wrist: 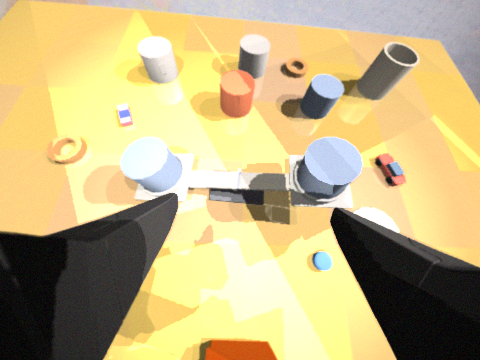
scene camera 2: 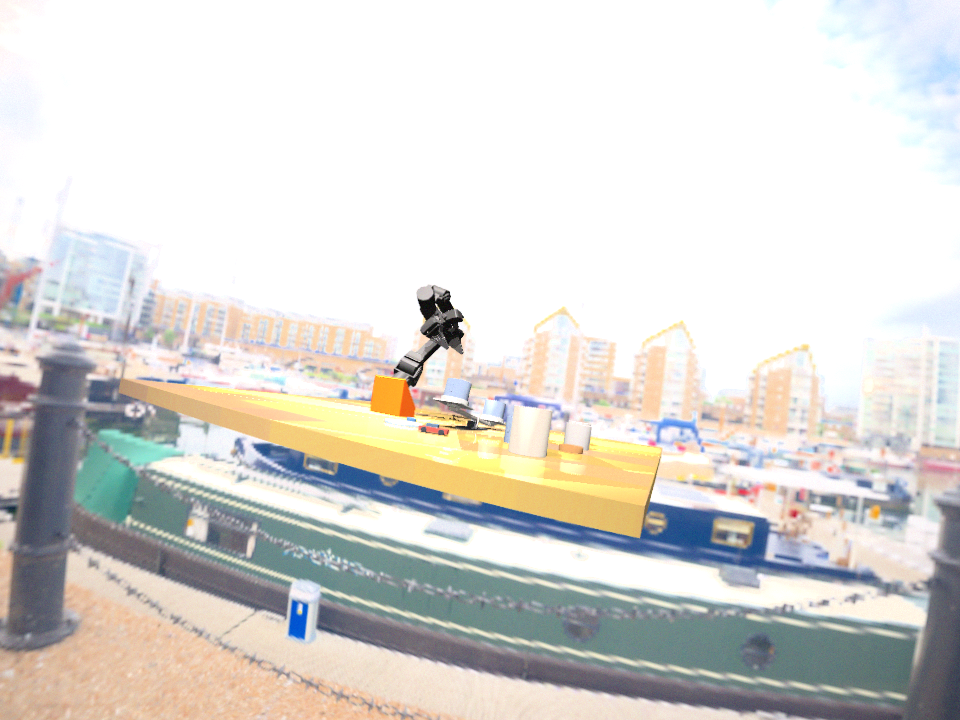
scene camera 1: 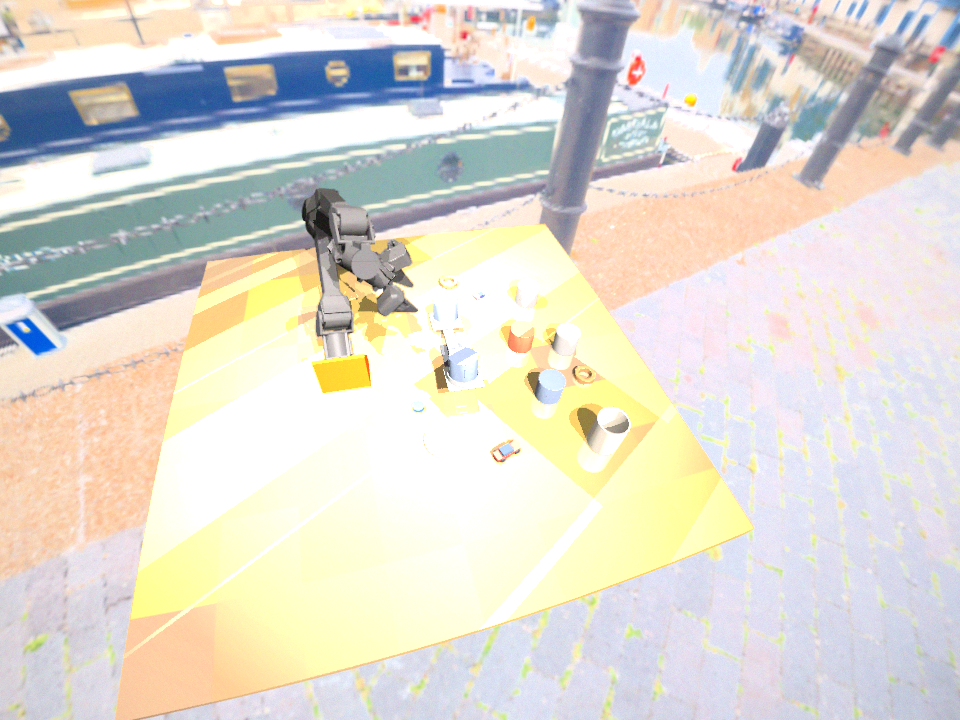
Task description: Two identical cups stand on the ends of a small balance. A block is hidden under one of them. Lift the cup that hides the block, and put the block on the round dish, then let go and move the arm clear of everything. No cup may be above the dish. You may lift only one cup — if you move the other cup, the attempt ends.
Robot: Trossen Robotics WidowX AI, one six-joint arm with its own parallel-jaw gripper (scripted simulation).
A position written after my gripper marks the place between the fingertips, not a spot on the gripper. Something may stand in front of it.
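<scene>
A balance (scene camera 1: pixel 447 328) is visible, together with a cup (scene camera 1: pixel 463 361) and a cup (scene camera 1: pixel 550 385). The wrist view shows a cup (wrist: pixel 148 161) and the balance (wrist: pixel 239 180); scene camera 2 shows the balance (scene camera 2: pixel 454 403) too. My gripper (scene camera 1: pixel 414 298) is open and holds nothing. Further views of it: my gripper (wrist: pixel 255 207) and my gripper (scene camera 2: pixel 455 351).
</scene>
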